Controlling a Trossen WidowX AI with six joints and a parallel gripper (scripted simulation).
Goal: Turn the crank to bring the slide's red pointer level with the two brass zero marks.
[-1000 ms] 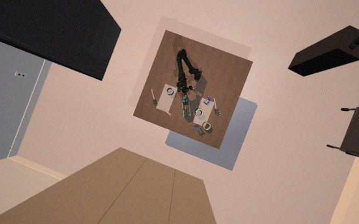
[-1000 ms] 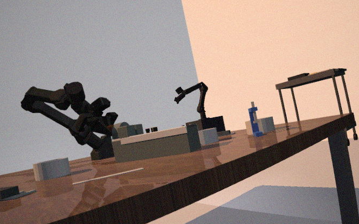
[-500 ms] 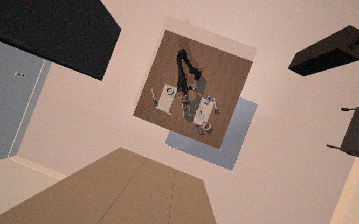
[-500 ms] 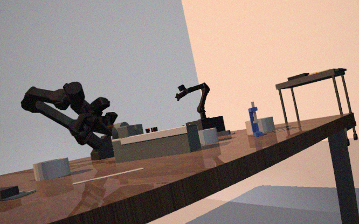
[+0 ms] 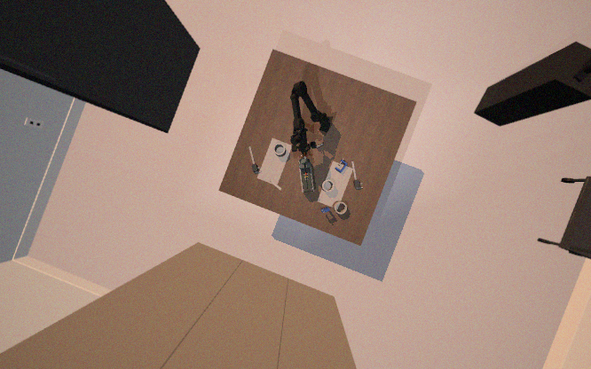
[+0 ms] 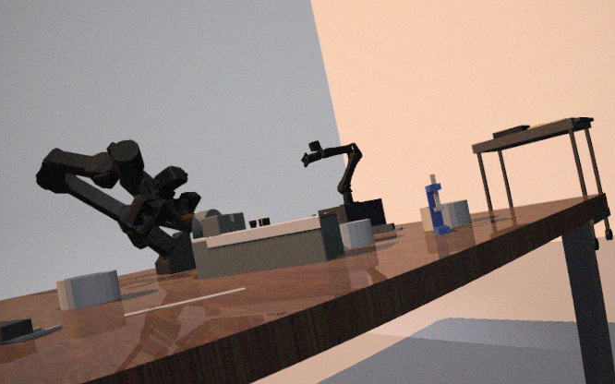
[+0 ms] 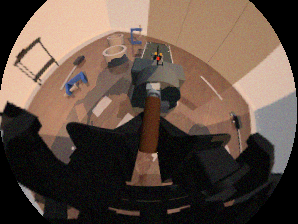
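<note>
Now: the red pointer 120 mm ahead of my gripper tip, 80 mm to the left of it and 10 mm below it. Also, from my gripper tip: crank handle: 30 mm above, 10 mm to the right, 10 mm behind; thin white rod: 320 mm ahead, 120 mm to the right, 90 mm below.
</note>
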